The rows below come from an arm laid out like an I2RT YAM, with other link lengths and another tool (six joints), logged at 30 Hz.
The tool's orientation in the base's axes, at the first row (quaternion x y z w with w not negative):
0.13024, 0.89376, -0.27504, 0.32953
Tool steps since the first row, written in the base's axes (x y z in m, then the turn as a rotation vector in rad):
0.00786, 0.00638, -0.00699, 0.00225, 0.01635, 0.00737
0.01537, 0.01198, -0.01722, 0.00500, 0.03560, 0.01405
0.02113, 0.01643, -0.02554, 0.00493, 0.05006, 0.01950
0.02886, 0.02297, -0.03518, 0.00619, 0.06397, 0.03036
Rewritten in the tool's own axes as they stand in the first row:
-0.00094, 0.01129, 0.00480, -0.00571, 0.01126, -0.01293
0.00048, 0.02311, 0.01191, -0.01119, 0.02538, -0.02684
0.00190, 0.03250, 0.01757, -0.01400, 0.03492, -0.03867
0.00281, 0.04494, 0.02388, -0.02140, 0.04236, -0.05291

